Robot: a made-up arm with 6 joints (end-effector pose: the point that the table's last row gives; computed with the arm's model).
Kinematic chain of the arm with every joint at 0, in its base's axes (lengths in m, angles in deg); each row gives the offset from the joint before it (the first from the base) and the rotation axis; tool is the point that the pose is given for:
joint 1: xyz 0 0 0.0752 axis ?
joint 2: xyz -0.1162 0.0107 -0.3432 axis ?
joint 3: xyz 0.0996 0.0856 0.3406 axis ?
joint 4: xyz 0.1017 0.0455 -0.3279 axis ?
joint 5: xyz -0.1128 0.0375 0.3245 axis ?
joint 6: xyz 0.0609 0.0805 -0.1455 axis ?
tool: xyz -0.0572 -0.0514 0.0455
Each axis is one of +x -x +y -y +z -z.
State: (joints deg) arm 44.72 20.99 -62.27 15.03 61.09 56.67
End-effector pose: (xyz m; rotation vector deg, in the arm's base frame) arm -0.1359 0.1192 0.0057 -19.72 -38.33 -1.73
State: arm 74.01 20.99 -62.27 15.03 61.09 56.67
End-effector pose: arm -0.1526 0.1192 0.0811 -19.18 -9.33 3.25
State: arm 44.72 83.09 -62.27 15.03 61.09 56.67
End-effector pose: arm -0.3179 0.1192 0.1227 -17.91 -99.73 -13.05
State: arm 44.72 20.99 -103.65 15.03 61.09 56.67
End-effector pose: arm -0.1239 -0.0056 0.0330 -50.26 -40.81 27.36
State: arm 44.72 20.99 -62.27 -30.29 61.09 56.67
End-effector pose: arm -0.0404 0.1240 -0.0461 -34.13 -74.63 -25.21
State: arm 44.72 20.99 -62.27 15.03 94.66 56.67
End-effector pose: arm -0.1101 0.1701 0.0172 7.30 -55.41 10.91
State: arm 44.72 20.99 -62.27 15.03 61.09 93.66
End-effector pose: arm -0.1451 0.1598 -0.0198 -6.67 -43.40 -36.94
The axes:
joint 1: +y
joint 2: -y
joint 3: +x
joint 4: +z
joint 5: -y
joint 6: -z

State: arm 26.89 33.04 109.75 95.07 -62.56 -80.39
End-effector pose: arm -0.1278 0.2663 0.1189 -10.35 -70.67 158.70
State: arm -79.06 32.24 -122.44 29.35 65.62 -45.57
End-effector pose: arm -0.0002 0.0586 -0.0306 -143.27 -15.63 -16.58
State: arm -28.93 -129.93 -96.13 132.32 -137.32 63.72
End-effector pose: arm 0.5272 0.1924 -0.5846 52.30 49.14 -117.73
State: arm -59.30 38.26 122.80 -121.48 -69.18 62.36
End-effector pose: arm -0.2986 0.0395 0.1676 5.77 112.09 14.75
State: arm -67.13 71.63 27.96 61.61 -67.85 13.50
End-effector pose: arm 0.0742 0.0254 -0.3431 -60.64 -84.90 2.06
